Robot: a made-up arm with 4 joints.
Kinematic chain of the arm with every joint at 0, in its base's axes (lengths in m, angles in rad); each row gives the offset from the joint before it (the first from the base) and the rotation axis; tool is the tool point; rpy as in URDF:
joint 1: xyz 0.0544 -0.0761 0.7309 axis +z
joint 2: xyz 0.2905 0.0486 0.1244 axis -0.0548 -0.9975 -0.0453
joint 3: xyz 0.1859 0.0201 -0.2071 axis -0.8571 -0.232 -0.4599
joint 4: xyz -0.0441 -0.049 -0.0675 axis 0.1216 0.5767 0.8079
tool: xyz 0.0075 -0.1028 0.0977 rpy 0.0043 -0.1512 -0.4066
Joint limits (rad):
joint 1: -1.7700..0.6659
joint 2: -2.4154..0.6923
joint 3: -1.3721..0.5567
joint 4: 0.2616..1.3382
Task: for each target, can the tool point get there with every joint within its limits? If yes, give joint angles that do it. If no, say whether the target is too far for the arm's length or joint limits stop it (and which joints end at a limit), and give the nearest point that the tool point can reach.
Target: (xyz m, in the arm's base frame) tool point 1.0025 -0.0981 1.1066
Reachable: no: too far | nearest point 0.7366 -0.0919 0.8266 | short by 0.386 m
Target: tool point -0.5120 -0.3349 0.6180
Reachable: no: joint limits stop it (at a limit: joint 1, joint 4) | nearest point -0.0993 -0.4583 0.6059 | short by 0.431 m
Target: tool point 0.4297 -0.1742 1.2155
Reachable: no: joint limits stop it (at a limit: joint 2, joint 3) | nearest point 0.5470 -0.2049 0.8703 | short by 0.366 m
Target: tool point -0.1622 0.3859 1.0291
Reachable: no: joint limits stop it (at a limit: joint 2, joint 3, joint 4) | nearest point -0.0237 0.0904 0.9079 | short by 0.348 m
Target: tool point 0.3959 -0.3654 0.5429
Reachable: yes | joints -0.5969 -0.3263 -0.3739 0.5650
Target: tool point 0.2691 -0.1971 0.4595
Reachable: yes | joints -0.7101 -0.9171 -0.4770 1.1707
